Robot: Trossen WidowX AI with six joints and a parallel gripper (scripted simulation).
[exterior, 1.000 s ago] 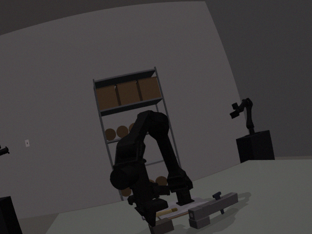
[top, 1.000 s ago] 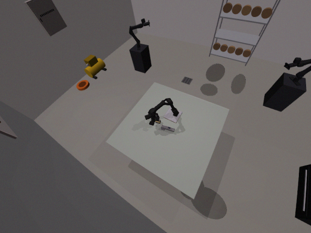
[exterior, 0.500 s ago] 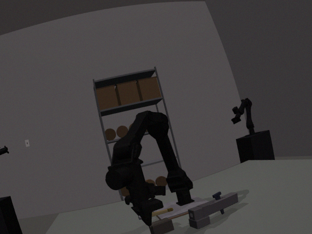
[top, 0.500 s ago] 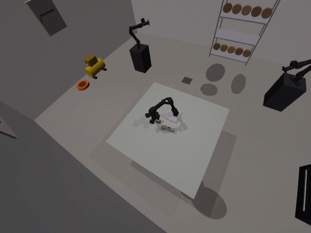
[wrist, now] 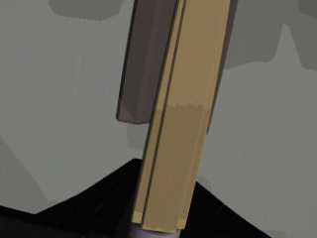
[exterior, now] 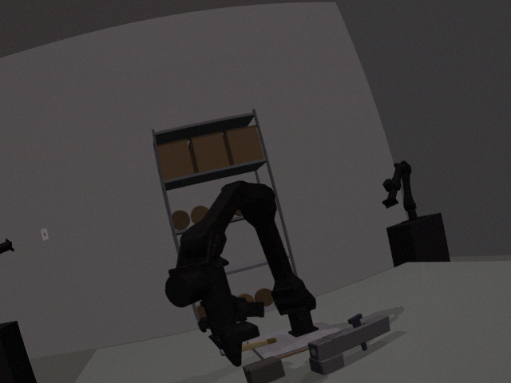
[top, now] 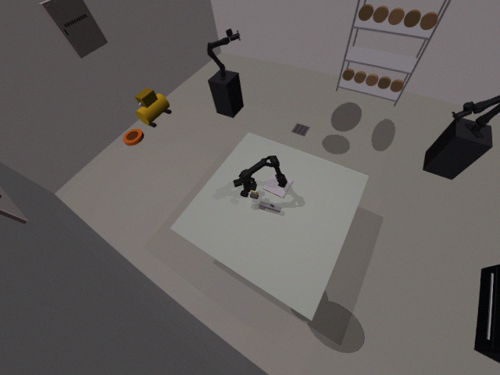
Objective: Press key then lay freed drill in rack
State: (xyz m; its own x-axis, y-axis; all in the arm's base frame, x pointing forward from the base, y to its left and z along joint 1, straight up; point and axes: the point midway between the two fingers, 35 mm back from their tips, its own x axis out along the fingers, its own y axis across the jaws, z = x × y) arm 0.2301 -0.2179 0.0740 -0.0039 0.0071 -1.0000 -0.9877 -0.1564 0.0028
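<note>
Right now my gripper tip is 1 cm past the drill, 4 cm to the right of it and 3 cm below it. The rest, counted from my gripper tip: dark grey rack 1 cm behind, 5 cm to the left, 3 cm below; then dark t-shaped piece 4 cm ahead, 25 cm to the left; then grey housing block 4 cm ahead, 22 cm to the left, 2 cm below.
</note>
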